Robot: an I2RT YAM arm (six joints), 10 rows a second.
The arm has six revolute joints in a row. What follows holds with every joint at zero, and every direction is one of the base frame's.
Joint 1 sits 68 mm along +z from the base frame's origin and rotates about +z.
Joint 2 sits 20 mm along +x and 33.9 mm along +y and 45.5 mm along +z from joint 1 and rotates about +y.
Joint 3 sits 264 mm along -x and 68.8 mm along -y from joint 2 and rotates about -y.
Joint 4 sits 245 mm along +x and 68.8 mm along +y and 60 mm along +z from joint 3 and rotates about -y.
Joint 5 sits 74 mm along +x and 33.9 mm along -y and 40.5 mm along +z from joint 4 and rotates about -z.
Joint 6 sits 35.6 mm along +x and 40.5 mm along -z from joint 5 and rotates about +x.
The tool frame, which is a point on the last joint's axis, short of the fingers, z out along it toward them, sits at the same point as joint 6; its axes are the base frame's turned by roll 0, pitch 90 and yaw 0 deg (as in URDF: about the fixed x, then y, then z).
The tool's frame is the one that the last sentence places.
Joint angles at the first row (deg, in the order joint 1, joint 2, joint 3, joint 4, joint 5, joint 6):
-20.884, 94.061, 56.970, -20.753, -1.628, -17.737
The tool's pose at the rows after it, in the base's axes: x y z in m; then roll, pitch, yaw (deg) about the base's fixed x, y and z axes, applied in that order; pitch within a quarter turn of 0, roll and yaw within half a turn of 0:
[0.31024, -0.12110, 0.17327, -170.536, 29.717, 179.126]
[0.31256, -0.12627, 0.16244, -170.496, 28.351, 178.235]
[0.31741, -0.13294, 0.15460, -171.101, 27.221, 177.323]
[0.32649, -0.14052, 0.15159, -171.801, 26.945, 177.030]
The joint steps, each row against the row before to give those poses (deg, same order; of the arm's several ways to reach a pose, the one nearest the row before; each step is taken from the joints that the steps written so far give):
-0.548, 2.230, 0.023, 1.092, 0.611, -0.022
-0.611, 2.251, 0.153, 0.830, 0.591, 0.000
-0.742, 2.558, 1.354, -0.042, -0.153, -0.043
-0.634, 2.687, 2.709, -0.503, -0.743, -0.350

